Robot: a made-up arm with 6 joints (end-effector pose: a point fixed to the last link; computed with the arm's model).
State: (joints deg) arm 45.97 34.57 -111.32 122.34 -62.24 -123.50
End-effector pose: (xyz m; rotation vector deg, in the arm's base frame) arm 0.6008 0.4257 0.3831 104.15 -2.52 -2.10
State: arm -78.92 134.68 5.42 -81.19 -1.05 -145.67
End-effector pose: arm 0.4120 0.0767 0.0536 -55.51 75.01 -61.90
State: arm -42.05 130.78 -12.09 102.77 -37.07 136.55
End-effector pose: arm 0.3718 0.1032 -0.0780 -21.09 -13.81 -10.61
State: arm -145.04 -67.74 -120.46 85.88 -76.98 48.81
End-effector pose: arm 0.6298 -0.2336 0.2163 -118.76 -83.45 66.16
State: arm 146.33 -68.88 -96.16 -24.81 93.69 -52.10
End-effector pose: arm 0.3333 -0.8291 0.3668 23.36 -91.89 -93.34
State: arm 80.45 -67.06 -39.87 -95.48 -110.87 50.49
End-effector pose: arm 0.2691 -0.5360 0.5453 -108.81 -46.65 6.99
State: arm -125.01 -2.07 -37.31 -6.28 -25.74 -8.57
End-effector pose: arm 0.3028 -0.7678 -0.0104 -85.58 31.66 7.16
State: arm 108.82 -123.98 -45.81 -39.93 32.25 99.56
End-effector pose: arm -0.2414 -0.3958 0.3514 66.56 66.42 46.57
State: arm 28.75 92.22 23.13 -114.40 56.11 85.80
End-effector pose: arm 0.4905 -0.1525 -0.2853 -34.27 -32.26 -62.65
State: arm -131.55 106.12 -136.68 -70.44 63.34 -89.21
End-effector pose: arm 0.3060 -0.3896 0.1251 122.20 -111.27 42.79
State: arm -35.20 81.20 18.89 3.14 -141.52 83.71
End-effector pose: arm 0.6778 -0.0293 -0.1912 -18.47 -0.38 160.50
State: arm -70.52 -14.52 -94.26 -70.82 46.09 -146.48
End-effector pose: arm 0.2914 0.1664 -0.1140 -40.38 -127.47 13.03
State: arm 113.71 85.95 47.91 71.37 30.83 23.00
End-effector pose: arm 0.2288 -0.6348 -0.0612 -20.47 -80.85 -143.90
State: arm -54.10 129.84 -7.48 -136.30 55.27 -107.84
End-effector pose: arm 0.4100 0.1338 -0.1329 4.84 70.67 -81.05
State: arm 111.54 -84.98 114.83 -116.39 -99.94 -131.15
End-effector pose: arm 0.7259 -0.3665 0.3075 79.71 -59.12 -39.97
